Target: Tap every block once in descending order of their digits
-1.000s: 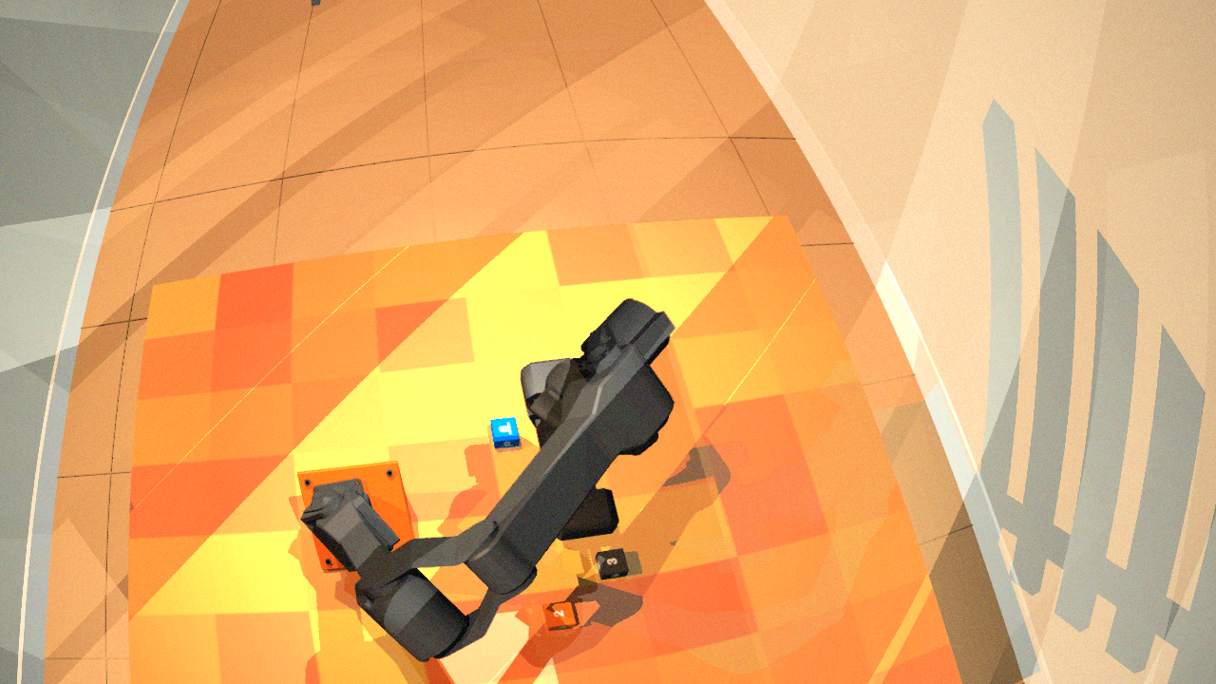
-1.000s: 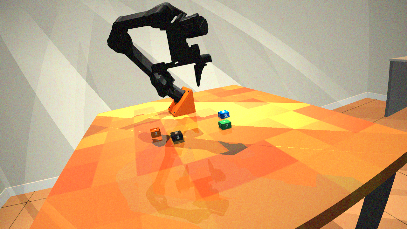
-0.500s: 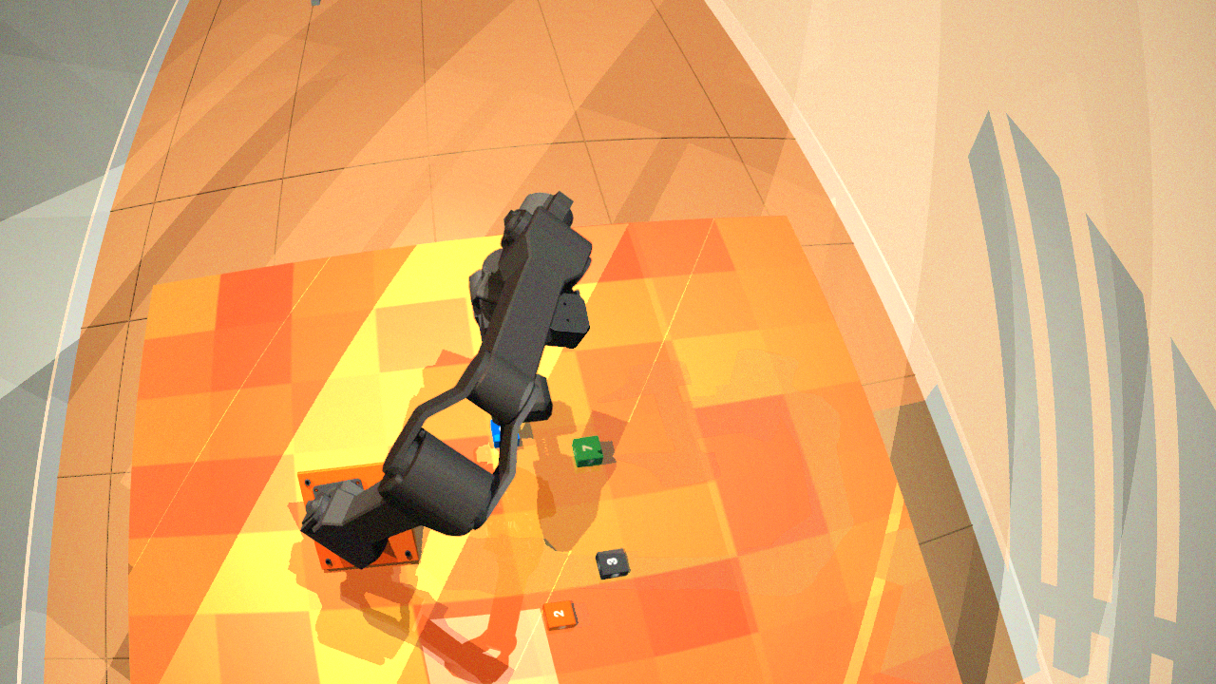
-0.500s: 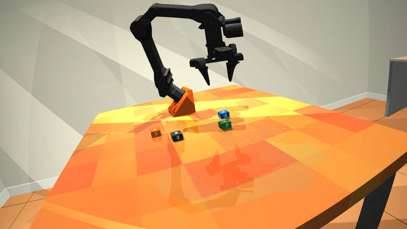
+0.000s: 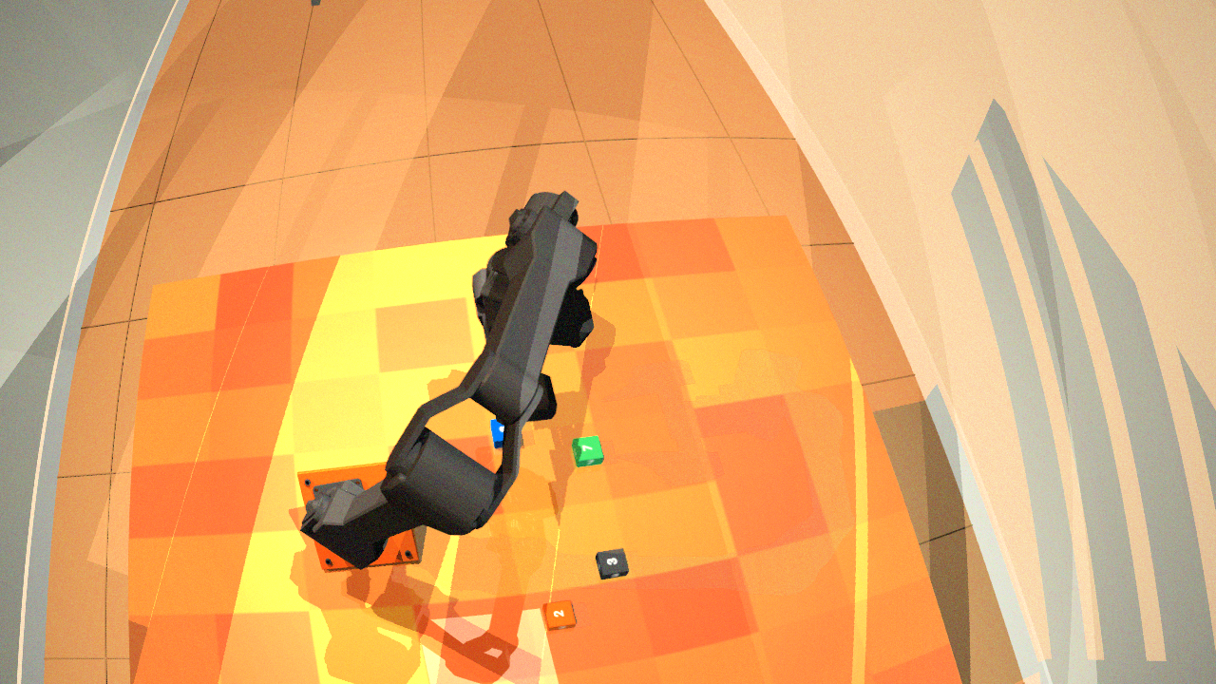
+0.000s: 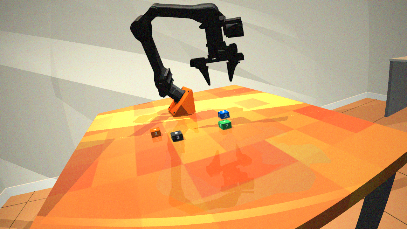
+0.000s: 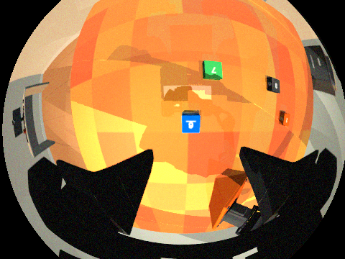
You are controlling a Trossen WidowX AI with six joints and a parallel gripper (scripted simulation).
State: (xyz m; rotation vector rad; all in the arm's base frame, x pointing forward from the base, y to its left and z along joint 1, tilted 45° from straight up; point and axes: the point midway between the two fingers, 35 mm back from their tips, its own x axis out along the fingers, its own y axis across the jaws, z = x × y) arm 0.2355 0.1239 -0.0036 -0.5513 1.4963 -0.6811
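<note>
The green block marked 7 lies 90 mm ahead of my gripper tip, 50 mm to the right of it and 120 mm below it. Round my gripper tip: blue block marked 6: 120 mm below; orange block marked 2: 10 mm behind, 260 mm to the right, 120 mm below; black block marked 3: 70 mm ahead, 210 mm to the right, 120 mm below.
</note>
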